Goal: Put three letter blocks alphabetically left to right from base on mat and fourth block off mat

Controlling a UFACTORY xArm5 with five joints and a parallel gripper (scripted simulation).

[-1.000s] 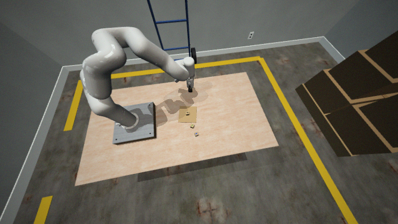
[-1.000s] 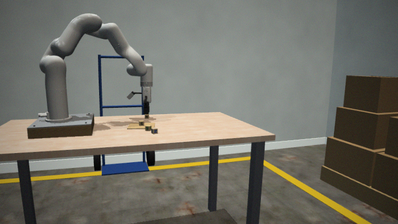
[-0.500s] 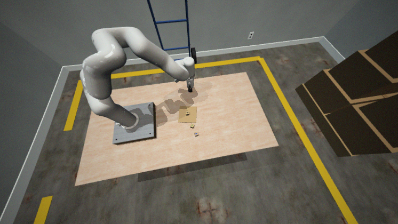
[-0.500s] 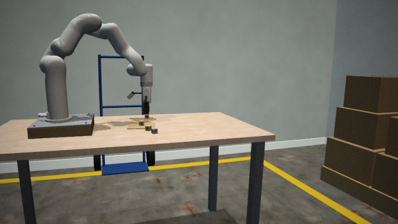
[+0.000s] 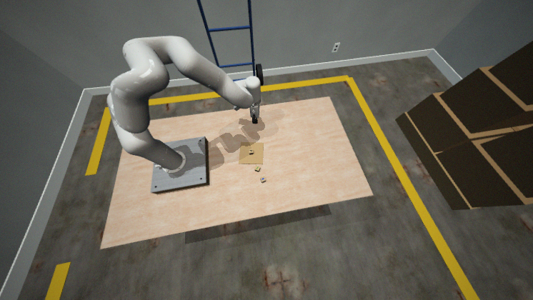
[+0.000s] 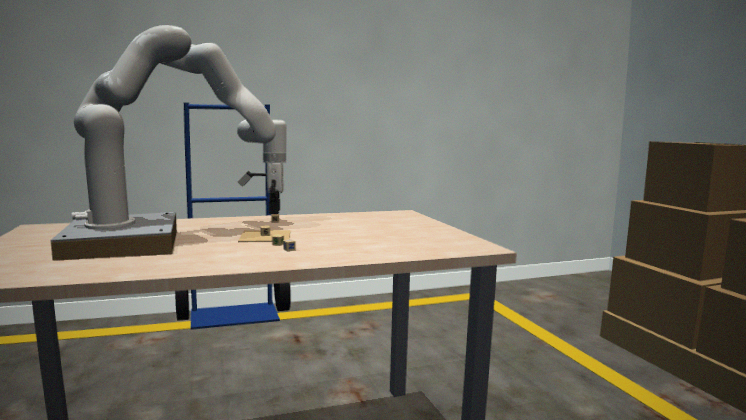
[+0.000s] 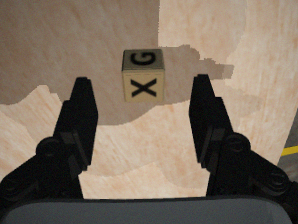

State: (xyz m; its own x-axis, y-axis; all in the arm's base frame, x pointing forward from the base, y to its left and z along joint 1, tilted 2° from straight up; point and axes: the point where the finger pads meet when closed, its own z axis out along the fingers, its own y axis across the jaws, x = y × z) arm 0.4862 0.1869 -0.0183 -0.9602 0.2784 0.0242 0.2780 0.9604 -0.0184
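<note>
Now: the block 4 cm below my hand. Also, from my hand: tan mat: 7 cm behind, 21 cm to the right, 5 cm below.
</note>
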